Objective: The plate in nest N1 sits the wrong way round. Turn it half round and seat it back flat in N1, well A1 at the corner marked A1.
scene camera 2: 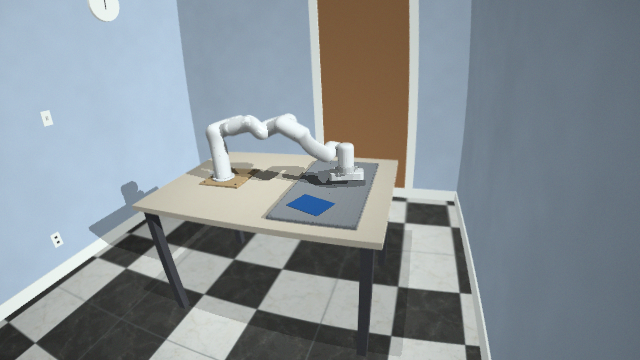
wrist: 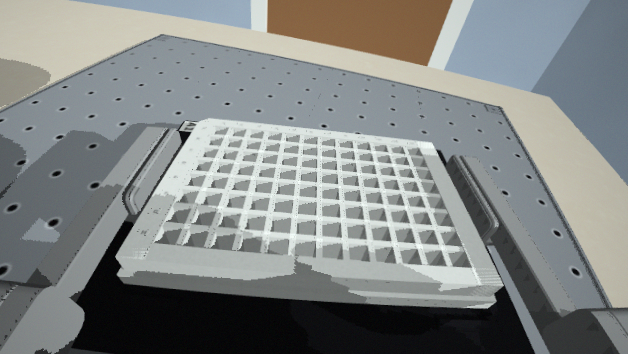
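The white 96-well plate (wrist: 320, 185) is upright and looks close to level in the wrist view. Its row letters run down the left side, with H near the lower left, so its A1 end is at the upper left. My gripper (scene camera 2: 346, 181) (wrist: 312, 186) is shut on the plate's two short sides. The black nest (wrist: 200, 320) shows below the plate's near edge and at its far corners. A small white corner label (wrist: 188, 126) shows beside the plate's upper left corner. Whether the plate rests fully down in the nest is hidden. In the scene view the plate cannot be made out.
The grey perforated board (scene camera 2: 350, 207) (wrist: 225, 93) lies on the beige table (scene camera 2: 210, 202). A blue square (scene camera 2: 310, 205) lies on the board's near part. The arm's base stands on a wooden plate (scene camera 2: 225, 184) at the left. A brown door (scene camera 2: 365, 90) is behind the table.
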